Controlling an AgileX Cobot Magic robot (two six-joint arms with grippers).
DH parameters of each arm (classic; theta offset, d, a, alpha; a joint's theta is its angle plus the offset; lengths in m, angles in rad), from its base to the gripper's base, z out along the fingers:
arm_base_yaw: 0 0.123 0 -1.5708
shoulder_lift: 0.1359 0 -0.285 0
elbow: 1.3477 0 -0.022 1.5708
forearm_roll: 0 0.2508 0 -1.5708
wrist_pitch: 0 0 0.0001 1.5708
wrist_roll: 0 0.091 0 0
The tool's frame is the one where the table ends.
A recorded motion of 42 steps. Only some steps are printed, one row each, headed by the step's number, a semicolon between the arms.
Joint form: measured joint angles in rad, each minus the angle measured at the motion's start. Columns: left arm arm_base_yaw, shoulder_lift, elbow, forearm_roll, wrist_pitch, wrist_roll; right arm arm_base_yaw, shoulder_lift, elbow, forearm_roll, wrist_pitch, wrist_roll.
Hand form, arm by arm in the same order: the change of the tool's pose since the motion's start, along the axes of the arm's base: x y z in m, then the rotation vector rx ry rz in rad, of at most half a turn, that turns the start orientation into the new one. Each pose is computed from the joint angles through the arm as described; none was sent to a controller.
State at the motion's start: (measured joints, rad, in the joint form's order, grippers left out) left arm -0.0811 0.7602 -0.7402 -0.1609 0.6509 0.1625; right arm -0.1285 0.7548 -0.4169 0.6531 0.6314 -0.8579
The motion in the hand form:
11: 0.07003 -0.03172 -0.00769 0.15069 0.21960 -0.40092; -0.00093 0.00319 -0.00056 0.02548 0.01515 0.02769
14: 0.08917 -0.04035 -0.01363 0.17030 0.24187 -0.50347; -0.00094 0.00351 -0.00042 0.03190 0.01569 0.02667
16: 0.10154 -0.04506 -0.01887 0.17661 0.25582 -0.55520; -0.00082 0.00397 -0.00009 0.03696 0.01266 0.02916
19: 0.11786 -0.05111 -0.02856 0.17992 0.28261 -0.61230; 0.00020 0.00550 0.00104 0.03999 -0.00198 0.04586
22: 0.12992 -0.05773 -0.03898 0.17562 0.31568 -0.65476; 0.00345 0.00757 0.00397 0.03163 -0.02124 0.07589
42: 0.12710 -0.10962 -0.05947 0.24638 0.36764 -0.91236; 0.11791 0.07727 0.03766 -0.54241 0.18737 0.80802
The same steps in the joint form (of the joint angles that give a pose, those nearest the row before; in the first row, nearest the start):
11: -0.0433 0.3635 -0.2094 -0.2247 0.1786 0.4770; 0.0000 0.0039 0.0000 0.0376 0.0316 -0.0275
14: -0.0507 0.4547 -0.2571 -0.2863 0.2026 0.5996; 0.0001 0.0039 0.0000 0.0433 0.0330 -0.0266
16: -0.0538 0.5123 -0.2851 -0.3185 0.2129 0.6623; 0.0001 0.0040 0.0000 0.0535 0.0335 -0.0336
19: -0.0594 0.5902 -0.3192 -0.3507 0.2247 0.7263; 0.0055 0.0069 -0.0012 0.0809 0.0294 -0.0655
22: -0.0713 0.6545 -0.3436 -0.3699 0.2356 0.7593; 0.0193 0.0202 -0.0127 0.1045 0.0222 -0.1073
42: -0.2436 0.7497 -0.3738 -0.3652 0.2763 0.8420; 0.4328 0.6268 -0.6200 -0.4650 0.3001 -0.1859

